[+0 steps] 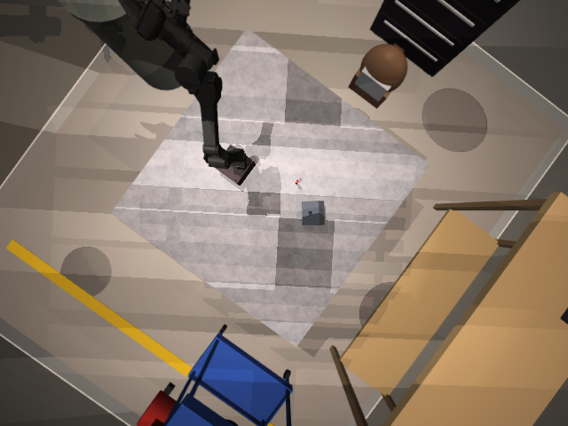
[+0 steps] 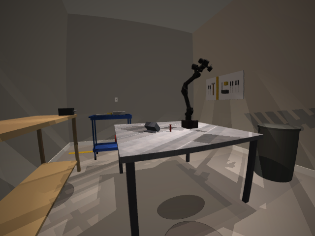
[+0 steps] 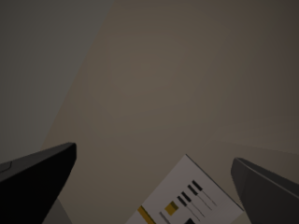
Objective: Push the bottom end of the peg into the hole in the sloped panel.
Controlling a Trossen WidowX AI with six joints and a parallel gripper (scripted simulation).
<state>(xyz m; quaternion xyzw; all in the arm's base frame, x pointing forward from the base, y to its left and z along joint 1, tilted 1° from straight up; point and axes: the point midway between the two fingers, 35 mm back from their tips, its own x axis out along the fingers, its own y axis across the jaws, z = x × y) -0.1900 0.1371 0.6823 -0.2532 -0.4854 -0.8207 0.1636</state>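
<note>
Right now my gripper tip is 74 cm above the red peg, 52 cm short of it and 3 cm to the left of it. Also, from my gripper tip: grey sloped panel (75 cm below, 69 cm ahead, 13 cm to the right).
</note>
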